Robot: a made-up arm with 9 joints. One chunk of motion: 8 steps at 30 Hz.
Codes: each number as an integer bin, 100 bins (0 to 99) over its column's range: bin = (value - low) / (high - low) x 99, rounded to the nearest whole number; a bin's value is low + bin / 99 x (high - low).
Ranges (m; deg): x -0.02..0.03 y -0.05..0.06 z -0.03..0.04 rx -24..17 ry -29..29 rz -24..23
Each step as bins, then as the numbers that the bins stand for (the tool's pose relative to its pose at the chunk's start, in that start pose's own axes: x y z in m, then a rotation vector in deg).
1 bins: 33 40 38 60 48 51
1 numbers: -0.0033 -0.0056 -0.0031 0.85 -0.88 0.21
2 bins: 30 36 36 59 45 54
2 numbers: -0.0048 -0.0100 -0.0045 0.43 -2.64 1.64
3 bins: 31 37 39 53 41 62
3 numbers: -0.0043 -0.0089 -0.0024 -2.05 -4.98 5.43
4 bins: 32 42 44 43 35 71
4 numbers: -0.0038 -0.0033 0.0011 -6.19 -8.49 9.71
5 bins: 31 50 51 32 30 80
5 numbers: -0.0043 0.0056 0.0061 -10.75 -11.42 13.98
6 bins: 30 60 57 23 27 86
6 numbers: -0.0048 0.0167 0.0103 -14.47 -13.18 16.83
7 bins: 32 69 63 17 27 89
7 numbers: -0.0038 0.0267 0.0145 -16.96 -13.18 18.25
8 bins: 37 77 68 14 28 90
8 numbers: -0.0013 0.0356 0.0181 -18.20 -12.60 18.73
